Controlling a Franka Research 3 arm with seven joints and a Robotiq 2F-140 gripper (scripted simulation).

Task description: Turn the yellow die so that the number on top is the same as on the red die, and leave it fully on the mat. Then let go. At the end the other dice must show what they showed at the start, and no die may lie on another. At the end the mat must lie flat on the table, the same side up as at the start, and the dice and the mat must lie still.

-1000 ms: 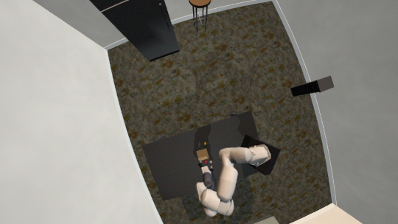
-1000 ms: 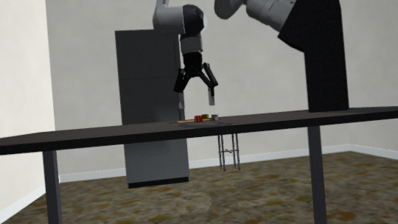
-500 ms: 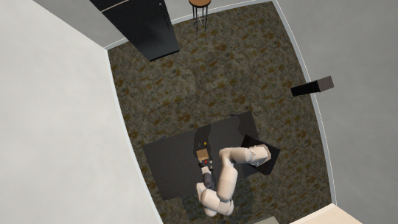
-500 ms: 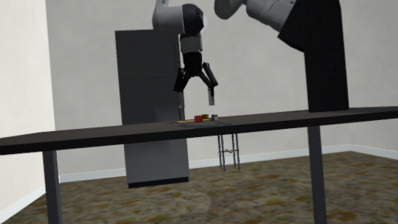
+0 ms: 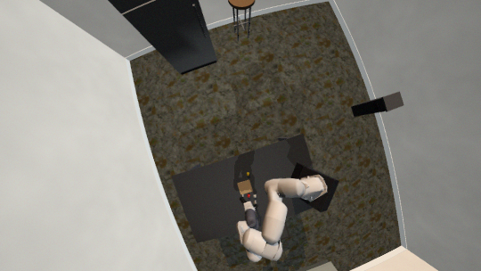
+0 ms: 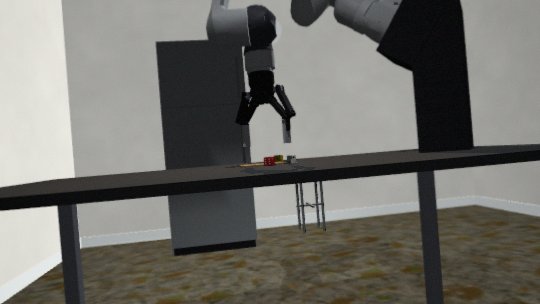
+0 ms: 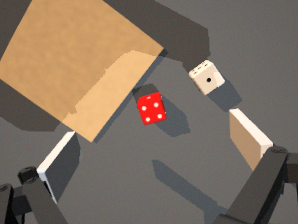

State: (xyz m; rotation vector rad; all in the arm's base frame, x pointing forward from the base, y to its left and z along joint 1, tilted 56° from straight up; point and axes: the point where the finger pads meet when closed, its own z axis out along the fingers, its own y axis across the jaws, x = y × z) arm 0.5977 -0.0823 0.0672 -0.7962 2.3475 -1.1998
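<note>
Right now the red die is 6 cm below my hand and 1 cm behind it. Round my hand: white die: 6 cm below, 5 cm behind, 4 cm to the left; tan mat: 10 cm to the right, 7 cm below, 4 cm behind; yellow die: 19 cm to the right, 16 cm behind, 6 cm below.
</note>
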